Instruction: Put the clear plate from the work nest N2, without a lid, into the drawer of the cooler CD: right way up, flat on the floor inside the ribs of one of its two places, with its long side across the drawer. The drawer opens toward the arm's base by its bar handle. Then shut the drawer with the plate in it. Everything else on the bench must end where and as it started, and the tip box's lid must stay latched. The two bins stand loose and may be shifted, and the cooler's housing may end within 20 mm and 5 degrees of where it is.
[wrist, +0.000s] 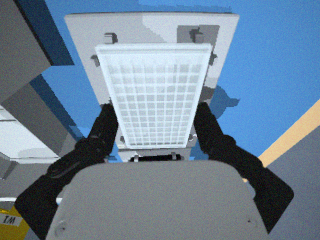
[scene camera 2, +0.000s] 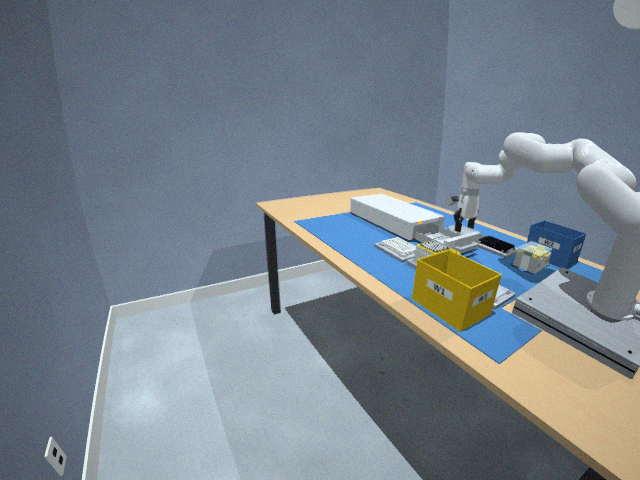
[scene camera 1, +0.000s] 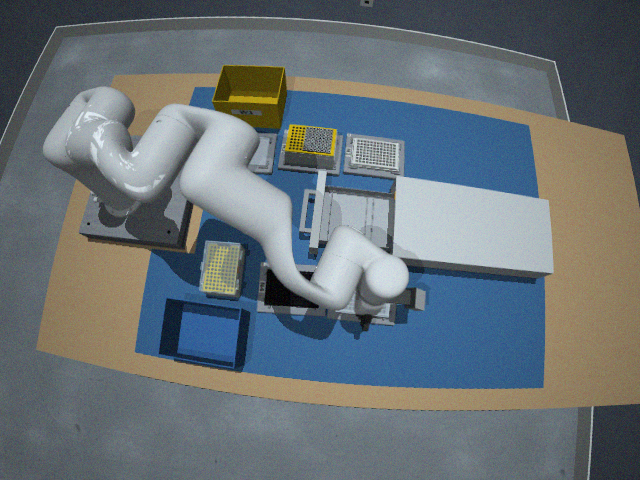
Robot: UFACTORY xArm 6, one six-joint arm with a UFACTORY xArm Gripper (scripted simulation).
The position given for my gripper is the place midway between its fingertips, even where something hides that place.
In view: my gripper (scene camera 2: 464, 230), a clear plate (wrist: 150, 106), a white cooler CD (scene camera 1: 437, 225), a blue bin (scene camera 1: 210, 333), a white well plate (scene camera 1: 391, 155) and a yellow bin (scene camera 2: 456, 303).
The white cooler CD also shows in scene camera 2 (scene camera 2: 398, 217). The blue bin shows as well in scene camera 2 (scene camera 2: 565, 251). The yellow bin shows as well in scene camera 1 (scene camera 1: 258, 84). The wrist view misses the white well plate: it is out of frame.
